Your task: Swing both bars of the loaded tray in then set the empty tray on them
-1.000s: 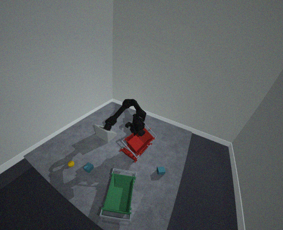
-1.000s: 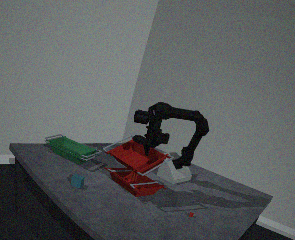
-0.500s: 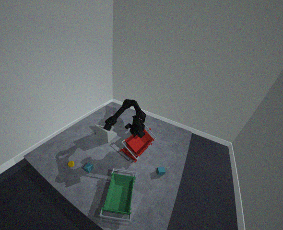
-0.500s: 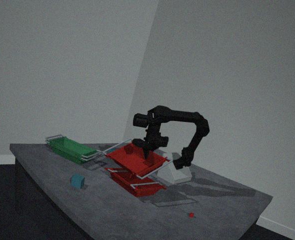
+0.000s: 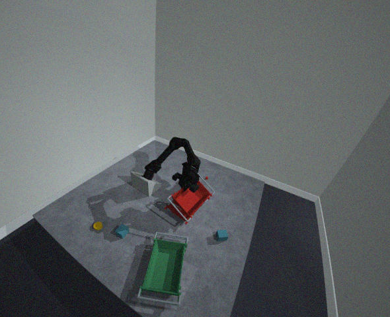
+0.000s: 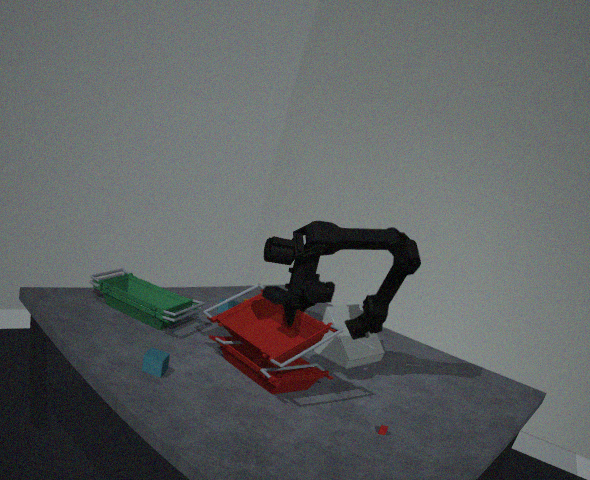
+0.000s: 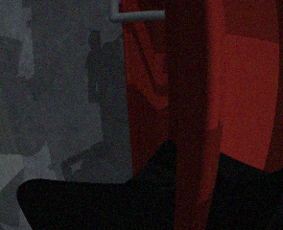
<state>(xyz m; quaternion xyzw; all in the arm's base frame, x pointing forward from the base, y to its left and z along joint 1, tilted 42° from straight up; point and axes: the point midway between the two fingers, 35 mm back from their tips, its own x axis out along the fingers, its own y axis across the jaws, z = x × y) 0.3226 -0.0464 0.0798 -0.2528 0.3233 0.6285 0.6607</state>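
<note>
Right now the red tray is 70 mm ahead of my gripper tip and 10 mm to the right of it. Round my gripper tip: small red block (370 mm to the left, 130 mm below, 20 mm ahead); yellow disc (470 mm to the right, 330 mm behind, 130 mm below).
</note>
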